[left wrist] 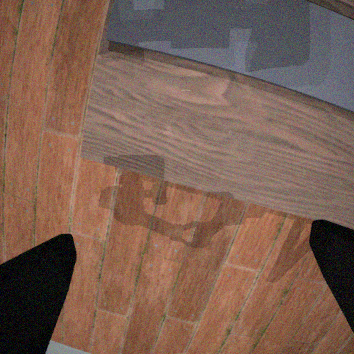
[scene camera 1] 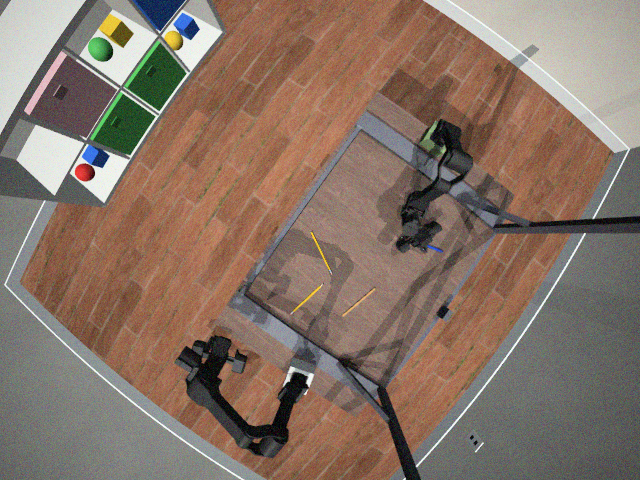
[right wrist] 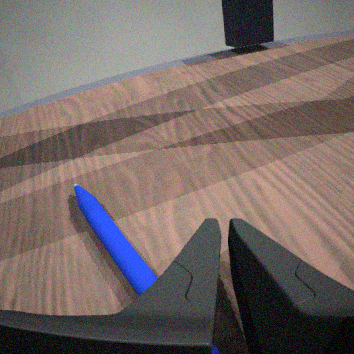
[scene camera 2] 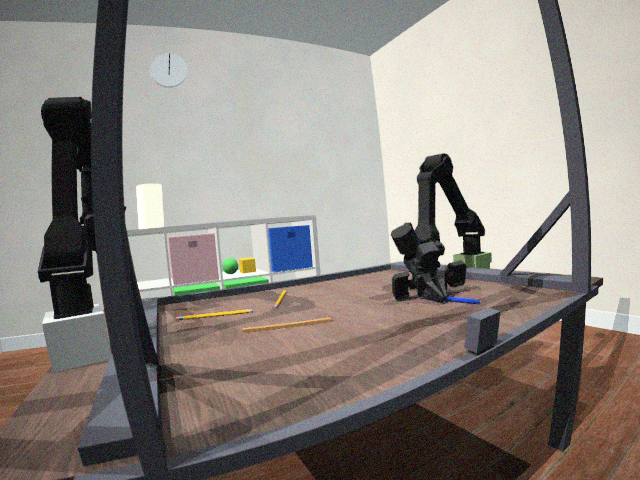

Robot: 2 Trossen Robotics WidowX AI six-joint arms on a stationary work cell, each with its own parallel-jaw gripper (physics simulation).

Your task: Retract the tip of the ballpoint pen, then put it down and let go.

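Places are measured from the left arm's base along level axes (x up, y ahead, z left), in millimetres.
Where they show: left gripper, fingertip midpoint: (left wrist: 193,240); right gripper, fingertip midpoint: (scene camera 1: 425,253) (right wrist: 221,229) (scene camera 2: 444,298); left arm's base, link origin: (scene camera 1: 298,380) (scene camera 2: 73,312); right arm's base, link origin: (scene camera 1: 439,136) (scene camera 2: 472,253).
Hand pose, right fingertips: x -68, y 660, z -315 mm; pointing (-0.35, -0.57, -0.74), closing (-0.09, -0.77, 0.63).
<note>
Things, the pixels of their top centre, and the offset from my right fingertips. Level surfaces: height alone.
- blue ballpoint pen, top centre: (right wrist: 141,280) (scene camera 2: 452,296) (scene camera 1: 429,245) dx -4, dy +32, dz -4 mm
- orange stick, top centre: (scene camera 2: 287,323) (scene camera 1: 358,302) dx -7, dy -286, dz +190 mm
- table, surface height: dx -14 mm
- dark block, top centre: (scene camera 2: 483,312) (scene camera 1: 447,315) dx +43, dy -208, dz -167 mm
A blue ballpoint pen (scene camera 1: 435,248) (scene camera 2: 463,299) (right wrist: 115,247) lies low over the table at the right. In the right wrist view a small pale point shows at its end; its rear part is hidden by the gripper. My right gripper (scene camera 1: 424,248) (scene camera 2: 443,299) (right wrist: 221,229) is nearly closed at the pen, low at the table top. Its left finger covers part of the pen, and a bit of blue shows between the fingers, so it looks shut on the pen. My left gripper (left wrist: 193,240) is open and empty, off the table's left side.
A yellow pencil (scene camera 1: 321,252) (scene camera 2: 280,298), another yellow pencil (scene camera 1: 306,299) (scene camera 2: 214,314) and an orange stick (scene camera 1: 358,302) (scene camera 2: 286,324) lie on the table (scene camera 1: 356,170) (scene camera 2: 310,377). A dark block (scene camera 1: 443,311) (scene camera 2: 482,331) (right wrist: 248,22) stands at its edge. Frame posts (scene camera 2: 109,155) rise at the corners.
</note>
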